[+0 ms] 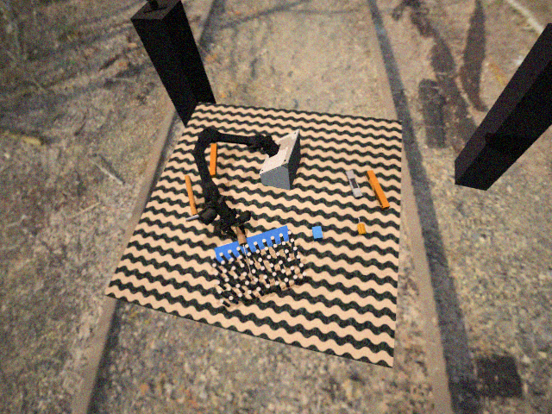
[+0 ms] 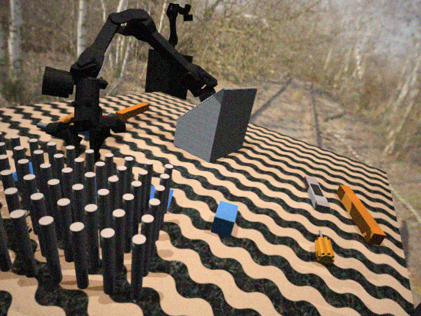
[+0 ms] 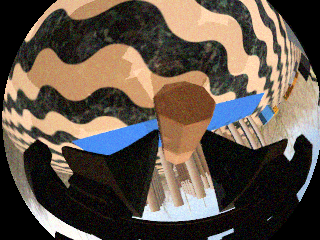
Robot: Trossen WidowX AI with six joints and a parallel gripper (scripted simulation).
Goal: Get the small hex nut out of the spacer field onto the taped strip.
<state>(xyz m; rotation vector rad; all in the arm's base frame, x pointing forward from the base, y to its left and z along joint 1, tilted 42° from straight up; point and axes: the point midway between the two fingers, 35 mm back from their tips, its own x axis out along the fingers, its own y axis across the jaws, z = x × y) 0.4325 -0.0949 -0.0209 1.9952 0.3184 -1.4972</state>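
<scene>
The blue taped strip lies 10 mm ahead of my gripper tip, 60 mm to the left of it and 30 mm below it. Round my gripper tip: red-handled tool (260 mm behind, 330 mm to the right, 20 mm below); small orange screwdriver (190 mm behind, 530 mm to the left, 10 mm below); hook tool (90 mm ahead, 60 mm to the left, 10 mm below).
</scene>
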